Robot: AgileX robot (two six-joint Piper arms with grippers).
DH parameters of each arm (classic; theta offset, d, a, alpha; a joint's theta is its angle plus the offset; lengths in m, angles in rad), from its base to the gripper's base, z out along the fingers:
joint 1: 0 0.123 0 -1.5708
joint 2: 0.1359 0 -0.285 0
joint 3: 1.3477 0 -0.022 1.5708
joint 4: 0 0.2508 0 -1.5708
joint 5: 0 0 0.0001 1.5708
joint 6: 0 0.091 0 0
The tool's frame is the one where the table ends.
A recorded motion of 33 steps. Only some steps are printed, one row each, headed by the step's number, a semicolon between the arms.
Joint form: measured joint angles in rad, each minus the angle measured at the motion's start. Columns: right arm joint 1, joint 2, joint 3, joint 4, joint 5, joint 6; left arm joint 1, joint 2, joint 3, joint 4, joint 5, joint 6.
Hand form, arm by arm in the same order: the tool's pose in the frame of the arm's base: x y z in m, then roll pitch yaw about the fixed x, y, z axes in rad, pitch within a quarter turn. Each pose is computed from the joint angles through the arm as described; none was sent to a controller.
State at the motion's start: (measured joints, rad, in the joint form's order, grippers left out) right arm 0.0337 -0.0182 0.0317 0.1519 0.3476 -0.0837; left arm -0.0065 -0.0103 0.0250 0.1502 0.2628 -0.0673
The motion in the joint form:
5: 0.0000 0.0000 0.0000 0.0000 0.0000 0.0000; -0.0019 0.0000 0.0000 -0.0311 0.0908 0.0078
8: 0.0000 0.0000 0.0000 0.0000 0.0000 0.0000; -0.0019 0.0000 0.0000 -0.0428 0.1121 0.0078
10: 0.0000 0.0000 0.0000 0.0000 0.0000 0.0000; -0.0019 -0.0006 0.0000 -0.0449 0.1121 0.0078
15: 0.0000 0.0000 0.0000 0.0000 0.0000 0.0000; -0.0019 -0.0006 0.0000 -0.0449 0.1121 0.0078
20: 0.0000 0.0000 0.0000 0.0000 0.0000 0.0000; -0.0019 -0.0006 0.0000 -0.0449 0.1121 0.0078
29: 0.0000 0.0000 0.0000 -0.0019 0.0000 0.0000; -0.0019 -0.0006 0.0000 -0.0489 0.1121 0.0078
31: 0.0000 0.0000 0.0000 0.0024 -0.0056 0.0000; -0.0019 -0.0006 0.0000 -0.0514 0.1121 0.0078
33: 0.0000 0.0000 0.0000 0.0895 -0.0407 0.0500; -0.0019 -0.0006 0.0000 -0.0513 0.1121 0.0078
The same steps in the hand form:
5: 0.0528 0.0065 0.1725 2.8820 1.2914 2.9593; 0.0532 0.0033 0.1737 2.9214 1.2852 2.9468
8: 0.0528 0.0065 0.1725 2.8820 1.2914 2.9593; 0.0526 0.0031 0.1718 2.9732 1.2662 2.9979
10: 0.0528 0.0065 0.1725 2.8820 1.2914 2.9593; 0.0526 0.0031 0.1718 2.9799 1.2670 3.0041
15: 0.0528 0.0065 0.1725 2.8820 1.2914 2.9593; 0.0526 0.0031 0.1718 2.9799 1.2670 3.0041
20: 0.0528 0.0065 0.1725 2.8820 1.2914 2.9593; 0.0526 0.0031 0.1718 2.9799 1.2670 3.0041
29: 0.0528 0.0064 0.1725 2.8888 1.2918 2.9656; 0.0526 0.0029 0.1718 2.9931 1.2675 3.0165
31: 0.0530 0.0065 0.1730 2.8688 1.2962 2.9459; 0.0526 0.0029 0.1718 3.0014 1.2678 3.0242
33: 0.0537 0.0084 0.1765 2.3934 1.2625 2.4771; 0.0526 0.0029 0.1718 3.0011 1.2678 3.0239

